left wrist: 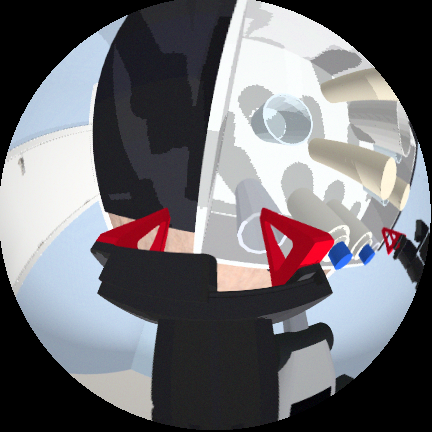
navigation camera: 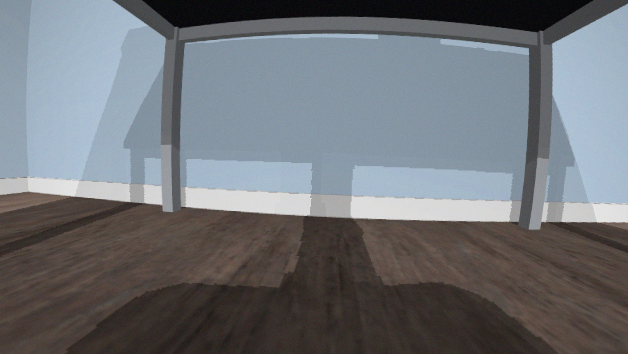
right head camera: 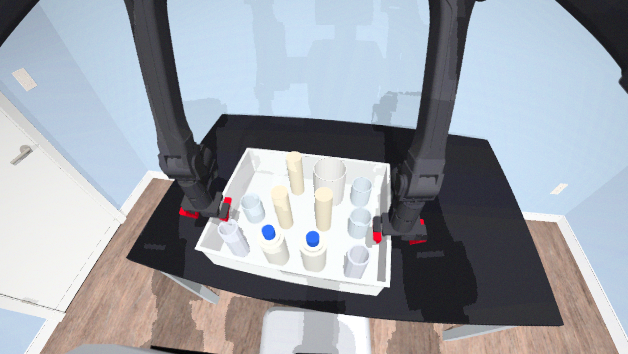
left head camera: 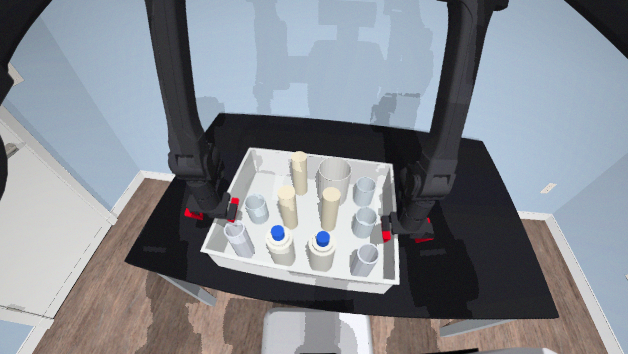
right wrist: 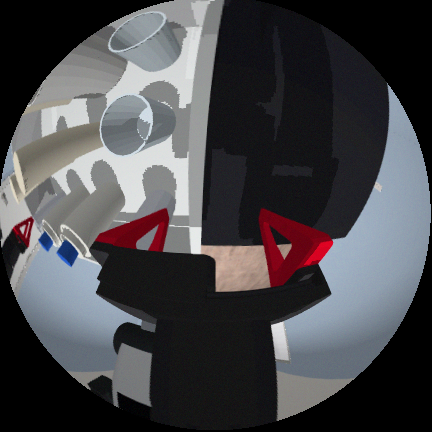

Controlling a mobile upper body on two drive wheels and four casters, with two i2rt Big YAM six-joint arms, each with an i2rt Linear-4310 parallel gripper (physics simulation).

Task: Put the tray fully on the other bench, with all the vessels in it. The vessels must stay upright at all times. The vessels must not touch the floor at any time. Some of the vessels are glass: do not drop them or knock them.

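Places are measured from the left arm's base along level axes (x right, y ahead, z up), in millimetres.
Pixels of known places: left gripper, fingertip midpoint: [left wrist: 214, 212] [right head camera: 212, 218] [left head camera: 217, 219]; right gripper, fingertip midpoint: [left wrist: 385, 229] [right head camera: 393, 242] [left head camera: 400, 240] [right wrist: 213, 213].
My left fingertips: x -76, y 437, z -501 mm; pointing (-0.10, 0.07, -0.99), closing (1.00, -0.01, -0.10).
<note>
For each thing: its middle in the pictures, then the offset to it from my left fingertips. Level surfaces: height alone.
- white tray at the middle of its body: [right wrist: 62, 152] [left wrist: 354, 164] [left head camera: 309, 214] [right head camera: 303, 214] dx +266, dy +74, dz -82 mm
- black bench at its surface level: dz -147 mm
- large beaker at the middle of its body: [right head camera: 329, 182] [left head camera: 333, 182] dx +353, dy +202, dz -71 mm
A white tray [left head camera: 240, 265] [right head camera: 235, 265] [left wrist: 212, 150] [right wrist: 197, 125] stands on a black bench [left head camera: 480, 210]. Its vessels are upright: a large beaker [left head camera: 334, 175], three cream cylinders [left head camera: 300, 175] [left head camera: 288, 210] [left head camera: 330, 212], two blue-capped bottles [left head camera: 281, 250] [left head camera: 321, 254], three small glass beakers [left head camera: 257, 210] [left head camera: 364, 192] [left head camera: 364, 223] and two tall glasses [left head camera: 240, 240] [left head camera: 364, 261]. My left gripper [left head camera: 214, 212] [right head camera: 208, 211] [left wrist: 214, 212] is open at the tray's left side, the wall line between its fingers. My right gripper [left head camera: 406, 235] [right head camera: 397, 237] [right wrist: 213, 213] is open likewise at the right side. Finger height against the rims is unclear.
A blue wall [left head camera: 340, 65] stands behind the bench. A white door [right head camera: 40, 210] is at the left. My grey base [left head camera: 317, 332] is in front of the bench. Bench legs [navigation camera: 172, 125] [navigation camera: 537, 135] show in the navigation view. The other bench does not show.
</note>
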